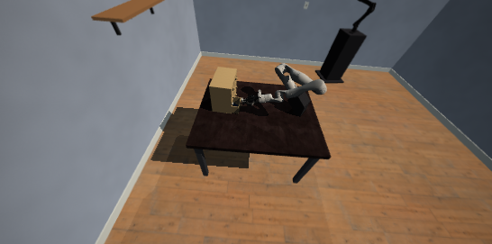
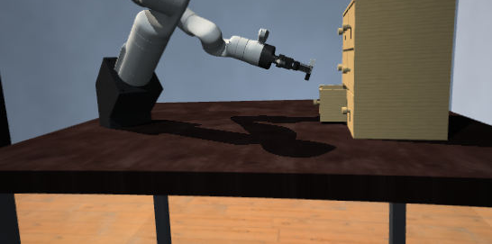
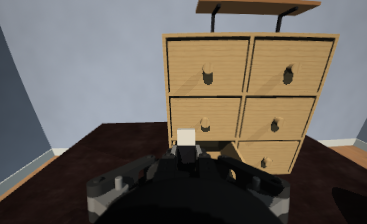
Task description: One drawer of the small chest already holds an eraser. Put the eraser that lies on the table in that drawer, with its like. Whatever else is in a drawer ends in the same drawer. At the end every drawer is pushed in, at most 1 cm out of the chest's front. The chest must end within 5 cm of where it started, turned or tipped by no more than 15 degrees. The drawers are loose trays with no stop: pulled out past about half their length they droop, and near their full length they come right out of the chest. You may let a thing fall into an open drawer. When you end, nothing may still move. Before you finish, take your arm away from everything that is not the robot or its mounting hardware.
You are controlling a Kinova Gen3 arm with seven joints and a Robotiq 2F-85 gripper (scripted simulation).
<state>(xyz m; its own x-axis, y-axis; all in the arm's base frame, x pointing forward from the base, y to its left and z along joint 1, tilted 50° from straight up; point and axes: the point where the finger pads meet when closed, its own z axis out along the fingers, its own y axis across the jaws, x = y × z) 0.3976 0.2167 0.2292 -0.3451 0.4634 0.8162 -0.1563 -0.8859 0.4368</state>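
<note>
The blue eraser lies 8 cm ahead of my hand, 9 cm to the right of it and 13 cm below it. The rest, counted from my hand: white eraser 1 cm ahead.
</note>
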